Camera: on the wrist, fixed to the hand. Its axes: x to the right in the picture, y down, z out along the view.
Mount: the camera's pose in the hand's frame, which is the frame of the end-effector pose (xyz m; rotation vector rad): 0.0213 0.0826 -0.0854 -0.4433 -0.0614 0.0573
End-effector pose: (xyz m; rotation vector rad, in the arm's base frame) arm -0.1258 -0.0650 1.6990 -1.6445 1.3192 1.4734
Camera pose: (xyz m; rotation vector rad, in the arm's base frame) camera -0.1691 -0.1765 1.7153 -1.8193 1.0637 1.9395
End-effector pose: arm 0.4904 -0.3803 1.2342 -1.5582 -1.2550 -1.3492
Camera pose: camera 0.5449 -0.4784 1.2785 -1.9306 -0.9778 -1.6295
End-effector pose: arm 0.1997 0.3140 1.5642 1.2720 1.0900 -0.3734
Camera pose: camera 0.2344 0.4232 1.6021 0.8893 1.0129 -0.1153
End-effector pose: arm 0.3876 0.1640 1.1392 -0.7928 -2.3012 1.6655
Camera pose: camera 0.4336 0.2639 1.0895 0.8984 2.7432 -1.2154
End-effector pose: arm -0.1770 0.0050 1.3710 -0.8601 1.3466 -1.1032
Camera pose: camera -0.2543 0.0196 1.2795 -1.1567 1.5816 -0.7352
